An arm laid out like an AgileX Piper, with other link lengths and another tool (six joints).
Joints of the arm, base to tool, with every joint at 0 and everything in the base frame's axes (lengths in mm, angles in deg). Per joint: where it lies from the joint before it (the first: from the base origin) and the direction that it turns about. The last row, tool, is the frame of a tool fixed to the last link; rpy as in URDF.
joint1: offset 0 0 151.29 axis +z
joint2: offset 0 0 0 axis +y
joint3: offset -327.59 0 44.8 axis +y
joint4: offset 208.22 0 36.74 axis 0.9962 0 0.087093
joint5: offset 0 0 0 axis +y
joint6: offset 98.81 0 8.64 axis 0.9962 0 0.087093
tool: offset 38.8 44 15.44 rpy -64.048 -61.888 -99.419
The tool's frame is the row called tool.
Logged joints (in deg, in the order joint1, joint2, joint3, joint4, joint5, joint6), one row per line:
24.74 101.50 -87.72 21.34 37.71 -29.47
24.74 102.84 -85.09 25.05 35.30 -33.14
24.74 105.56 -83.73 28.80 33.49 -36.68
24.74 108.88 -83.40 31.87 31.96 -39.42
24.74 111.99 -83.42 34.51 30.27 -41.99
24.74 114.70 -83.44 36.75 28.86 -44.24
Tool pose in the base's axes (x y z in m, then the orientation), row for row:
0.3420 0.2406 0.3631 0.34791 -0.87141 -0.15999 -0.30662
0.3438 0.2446 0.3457 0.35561 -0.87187 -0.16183 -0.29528
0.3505 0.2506 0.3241 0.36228 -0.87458 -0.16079 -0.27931
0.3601 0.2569 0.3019 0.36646 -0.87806 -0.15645 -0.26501
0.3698 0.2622 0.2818 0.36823 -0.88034 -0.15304 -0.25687
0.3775 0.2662 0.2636 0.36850 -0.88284 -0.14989 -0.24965
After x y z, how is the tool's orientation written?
As a quaternion, w x y z.
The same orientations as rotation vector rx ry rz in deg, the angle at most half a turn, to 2 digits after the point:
-129.46 -23.77 -45.55
-129.05 -23.95 -43.71
-129.04 -23.72 -41.21
-129.29 -23.04 -39.02
-129.52 -22.52 -37.79
-129.87 -22.05 -36.73

